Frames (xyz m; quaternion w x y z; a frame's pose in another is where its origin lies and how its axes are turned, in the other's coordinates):
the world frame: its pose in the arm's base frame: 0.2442 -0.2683 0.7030 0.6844 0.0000 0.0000 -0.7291
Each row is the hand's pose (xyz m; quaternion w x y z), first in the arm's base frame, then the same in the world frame.
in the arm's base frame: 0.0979 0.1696 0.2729 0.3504 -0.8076 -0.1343 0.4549
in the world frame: -0.4278 -0.1737 -0.4301 0.0919 0.4548 0.6808 -0.5668
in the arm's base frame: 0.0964 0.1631 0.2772 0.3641 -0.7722 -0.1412 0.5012
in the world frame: -0.4212 -0.1748 -0.4258 0.1162 0.4255 0.6597 -0.6085
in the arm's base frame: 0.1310 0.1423 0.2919 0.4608 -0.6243 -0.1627 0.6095
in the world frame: -0.4026 -0.1389 -0.4111 0.1290 0.3086 0.5665 -0.7531
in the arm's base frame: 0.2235 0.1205 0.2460 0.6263 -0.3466 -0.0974 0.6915
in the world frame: -0.3867 -0.0452 -0.4570 0.0755 0.1662 0.3194 -0.9299
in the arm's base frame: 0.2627 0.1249 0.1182 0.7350 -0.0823 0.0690 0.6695
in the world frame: -0.3936 -0.0064 -0.5848 0.0149 -0.1066 -0.0128 0.9941
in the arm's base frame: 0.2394 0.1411 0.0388 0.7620 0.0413 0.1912 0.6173
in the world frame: -0.4083 -0.0307 -0.6642 0.0714 -0.1111 0.1610 0.9781
